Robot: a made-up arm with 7 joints. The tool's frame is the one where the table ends. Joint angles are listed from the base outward.
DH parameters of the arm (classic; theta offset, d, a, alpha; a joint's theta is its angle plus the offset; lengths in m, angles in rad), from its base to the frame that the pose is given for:
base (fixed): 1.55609 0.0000 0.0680 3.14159
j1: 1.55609 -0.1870 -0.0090 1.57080
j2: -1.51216 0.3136 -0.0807 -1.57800
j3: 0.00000 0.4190 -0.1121 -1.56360
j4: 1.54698 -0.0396 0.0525 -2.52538
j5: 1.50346 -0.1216 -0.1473 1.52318
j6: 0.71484 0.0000 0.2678 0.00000
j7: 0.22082 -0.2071 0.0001 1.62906
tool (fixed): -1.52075 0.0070 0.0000 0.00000
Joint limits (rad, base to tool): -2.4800..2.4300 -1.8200..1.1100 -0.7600..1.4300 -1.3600..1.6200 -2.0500..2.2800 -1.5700..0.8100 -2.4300..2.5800
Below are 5 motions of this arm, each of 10 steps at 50 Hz.
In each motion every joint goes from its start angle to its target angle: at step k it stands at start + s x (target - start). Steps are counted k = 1, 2, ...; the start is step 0. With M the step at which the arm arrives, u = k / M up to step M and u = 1 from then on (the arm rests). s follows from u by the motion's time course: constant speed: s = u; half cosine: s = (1 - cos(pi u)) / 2; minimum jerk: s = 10 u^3 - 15 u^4 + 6 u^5.
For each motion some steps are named. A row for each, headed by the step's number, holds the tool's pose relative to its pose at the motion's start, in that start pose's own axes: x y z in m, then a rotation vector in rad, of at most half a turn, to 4 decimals.
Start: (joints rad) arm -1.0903 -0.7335 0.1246 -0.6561 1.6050 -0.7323 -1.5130
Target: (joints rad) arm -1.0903 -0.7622 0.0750 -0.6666 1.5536 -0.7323 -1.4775
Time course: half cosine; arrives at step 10
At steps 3, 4, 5, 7, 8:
3: -0.0034 0.0046 0.0002 -0.0005 0.0073 0.0109
4: -0.0057 0.0078 0.0003 -0.0009 0.0121 0.0183
5: -0.0083 0.0112 0.0005 -0.0014 0.0174 0.0265
7: -0.0132 0.0177 0.0009 -0.0023 0.0274 0.0423
8: -0.0151 0.0202 0.0011 -0.0027 0.0310 0.0482

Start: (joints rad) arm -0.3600 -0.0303 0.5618 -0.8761 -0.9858 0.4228 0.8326
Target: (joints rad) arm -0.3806 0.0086 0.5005 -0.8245 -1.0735 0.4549 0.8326
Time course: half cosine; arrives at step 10
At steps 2, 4, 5, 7, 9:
2: -0.0014 0.0021 -0.0008 -0.0083 -0.0053 -0.0035
4: -0.0052 0.0076 -0.0029 -0.0301 -0.0195 -0.0124
5: -0.0077 0.0110 -0.0042 -0.0435 -0.0285 -0.0177
7: -0.0124 0.0175 -0.0065 -0.0691 -0.0460 -0.0274
9: -0.0154 0.0216 -0.0078 -0.0848 -0.0571 -0.0332

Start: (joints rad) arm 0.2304 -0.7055 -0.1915 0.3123 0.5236 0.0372 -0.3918
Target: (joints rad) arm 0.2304 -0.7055 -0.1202 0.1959 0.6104 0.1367 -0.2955
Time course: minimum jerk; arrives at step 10
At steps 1, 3, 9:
1: 0.0000 -0.0002 -0.0005 -0.0013 0.0015 -0.0011
3: 0.0003 -0.0029 -0.0091 -0.0245 0.0294 -0.0208
9: -0.0057 -0.0166 -0.0560 -0.1521 0.1897 -0.1081

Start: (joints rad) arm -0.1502 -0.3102 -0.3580 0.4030 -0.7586 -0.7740 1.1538
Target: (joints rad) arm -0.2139 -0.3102 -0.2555 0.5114 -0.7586 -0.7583 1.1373
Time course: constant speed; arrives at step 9
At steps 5, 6, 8, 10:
5: -0.0113 0.0012 0.0268 0.0243 -0.0791 -0.0607
6: -0.0137 0.0015 0.0319 0.0290 -0.0945 -0.0731
8: -0.0186 0.0021 0.0421 0.0384 -0.1250 -0.0984
10: -0.0211 0.0024 0.0471 0.0430 -0.1401 -0.1111

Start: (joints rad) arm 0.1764 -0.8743 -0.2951 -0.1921 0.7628 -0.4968 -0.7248
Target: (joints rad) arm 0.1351 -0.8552 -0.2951 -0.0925 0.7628 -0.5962 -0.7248
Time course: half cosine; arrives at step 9
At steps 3, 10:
3: -0.0066 0.0061 0.0028 0.0326 0.0049 0.0244
10: -0.0274 0.0225 0.0124 0.1317 0.0232 0.0961

